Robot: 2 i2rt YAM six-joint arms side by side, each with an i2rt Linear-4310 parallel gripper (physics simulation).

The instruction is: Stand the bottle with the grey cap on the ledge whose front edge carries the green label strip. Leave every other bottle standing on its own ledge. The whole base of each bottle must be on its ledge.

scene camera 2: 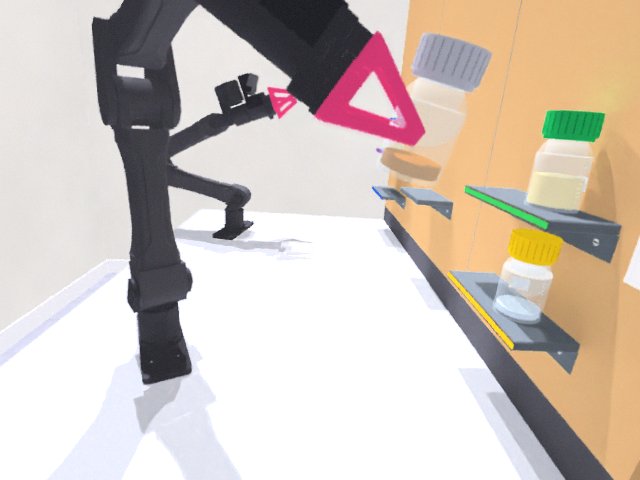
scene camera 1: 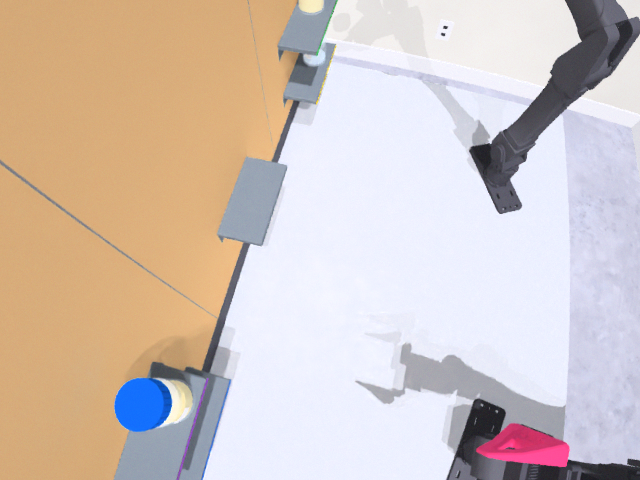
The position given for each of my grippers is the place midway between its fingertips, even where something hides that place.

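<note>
My left gripper (scene camera 2: 295, 96). My right gripper (scene camera 2: 414, 134). Yellow-capped bottle (scene camera 2: 526, 277). Blue-capped bottle (scene camera 1: 141, 404). Grey-capped bottle (scene camera 2: 446, 68), out of frame in scene camera 1.
</note>
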